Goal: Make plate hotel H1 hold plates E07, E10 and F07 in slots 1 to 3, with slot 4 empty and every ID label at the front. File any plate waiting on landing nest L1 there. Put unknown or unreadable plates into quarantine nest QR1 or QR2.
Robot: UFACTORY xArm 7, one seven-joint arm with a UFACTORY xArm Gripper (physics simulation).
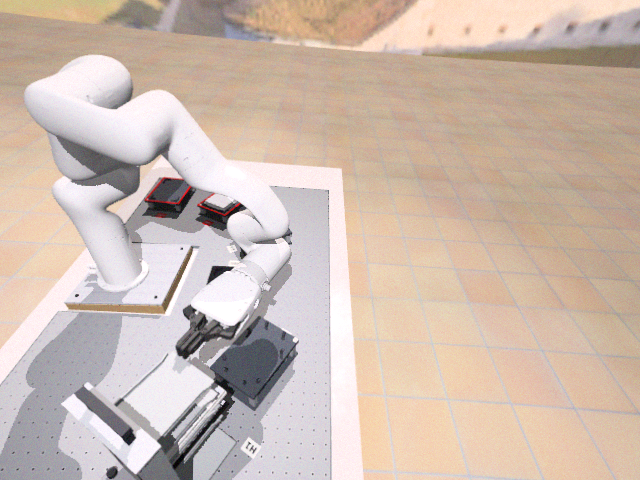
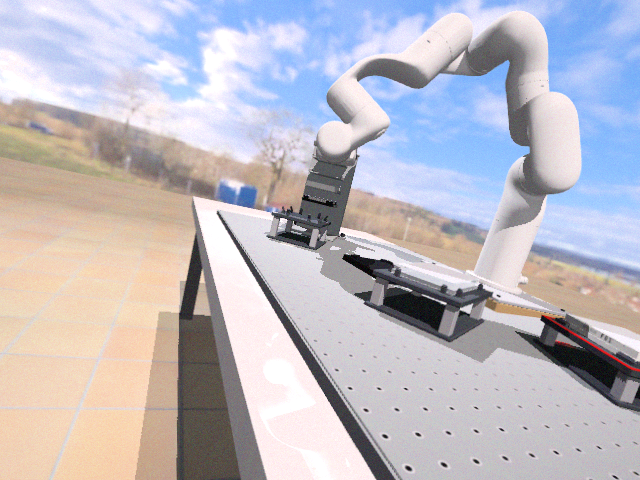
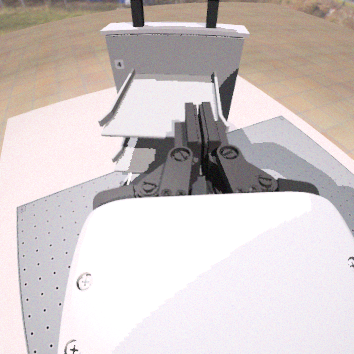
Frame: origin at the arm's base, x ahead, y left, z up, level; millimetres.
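Where they show: gripper, fingertip midpoint: (image 1: 180, 353) (image 3: 196, 120); arm's base, origin of the base link: (image 1: 124, 275) (image 2: 492, 283).
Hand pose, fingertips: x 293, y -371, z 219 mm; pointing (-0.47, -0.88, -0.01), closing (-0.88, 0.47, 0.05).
Observation:
Each offset is from my fingertips to the top centre of the thing. "*": to the spot under its first point.
My gripper (image 1: 185, 349) (image 3: 196, 120) is shut and empty, its fingertips close to the front of the top shelf of plate hotel H1 (image 2: 345, 206) (image 3: 175, 50). Whether they touch it is unclear. The top shelf {dx -8, dy -58, dz -15 mm} (image 1: 168, 392) (image 3: 157, 97), marked 4, shows no plate. A lower shelf {dx -8, dy -58, dz -57 mm} (image 3: 142, 160) partly shows; the lower slots' contents and ID labels are unreadable. A pale plate {dx +70, dy +566, dz -174 mm} (image 2: 439, 276) sits on a dark nest {dx +70, dy +566, dz -179 mm} (image 2: 413, 289). Another pale plate {dx -79, dy +741, dz -184 mm} (image 1: 221, 200) (image 2: 604, 338) sits on a red-rimmed nest {dx -79, dy +741, dz -193 mm} (image 1: 206, 205) (image 2: 581, 335). The other red-rimmed nest {dx -285, dy +786, dz -193 mm} (image 1: 168, 191) shows no plate.
A dark pegged nest {dx +102, dy +108, dz -163 mm} (image 1: 255, 359) (image 2: 302, 219) without a plate stands beside the hotel. The H1 tag {dx +108, dy -60, dz -238 mm} (image 1: 251, 447) lies on the perforated board. A flat dark piece {* dx +40, dy +331, dz -227 mm} (image 2: 364, 263) juts beside the plate-bearing dark nest. The arm's base plate (image 1: 155, 263) is at the board's side.

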